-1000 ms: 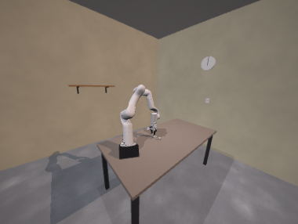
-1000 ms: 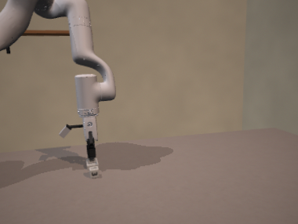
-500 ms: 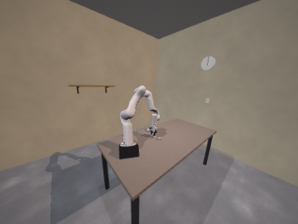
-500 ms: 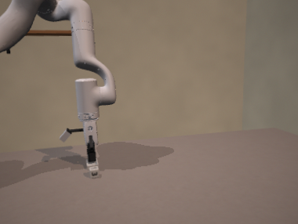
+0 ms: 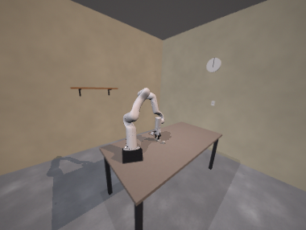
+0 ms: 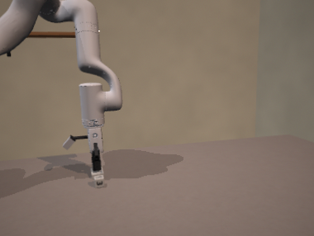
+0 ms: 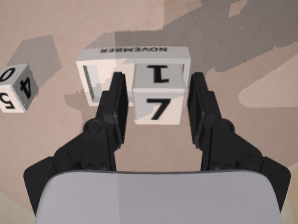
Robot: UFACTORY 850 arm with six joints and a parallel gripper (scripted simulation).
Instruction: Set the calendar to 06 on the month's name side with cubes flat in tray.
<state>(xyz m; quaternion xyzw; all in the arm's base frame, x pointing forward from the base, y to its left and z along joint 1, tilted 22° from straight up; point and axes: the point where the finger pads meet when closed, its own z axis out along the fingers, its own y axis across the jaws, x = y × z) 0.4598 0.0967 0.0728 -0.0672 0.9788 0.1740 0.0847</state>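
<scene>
Right now the white calendar tray is 3 cm below my hand and 2 cm to the right of it. The rest, counted from my hand: white number cube: 13 cm to the right, 2 cm below, 2 cm ahead.
</scene>
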